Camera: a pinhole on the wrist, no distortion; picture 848 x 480 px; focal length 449.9 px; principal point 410.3 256.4 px. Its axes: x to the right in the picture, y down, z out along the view. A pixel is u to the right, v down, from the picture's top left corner.
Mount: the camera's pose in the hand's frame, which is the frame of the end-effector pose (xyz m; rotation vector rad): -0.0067 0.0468 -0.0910 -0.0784 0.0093 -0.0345
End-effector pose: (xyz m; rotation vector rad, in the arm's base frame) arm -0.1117 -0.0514 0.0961 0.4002 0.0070 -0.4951
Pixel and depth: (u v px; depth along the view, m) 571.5 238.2 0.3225
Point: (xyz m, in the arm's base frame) -0.0083 -0.1453 0.3179
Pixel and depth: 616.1 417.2 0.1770
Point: 0.0062 -0.0203 0.2067
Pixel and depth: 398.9 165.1 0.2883
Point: -0.1358 -0.1118 0.2871
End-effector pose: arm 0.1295 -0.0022 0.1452 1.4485 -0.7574 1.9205
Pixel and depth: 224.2 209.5 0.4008
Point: 0.3280 -0.2860 0.0522
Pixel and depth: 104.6 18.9 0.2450
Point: 0.3123 -0.1109 0.0198
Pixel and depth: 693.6 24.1 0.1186
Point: 0.1402 -0.0121 0.2182
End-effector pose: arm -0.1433 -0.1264 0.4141 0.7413 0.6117 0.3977
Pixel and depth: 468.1 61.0 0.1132
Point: -0.1221 -0.1312 0.4306
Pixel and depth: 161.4 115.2 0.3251
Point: -0.1259 -0.3643 0.6070
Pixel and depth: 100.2 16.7 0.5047
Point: -0.1138 -0.6530 0.6766
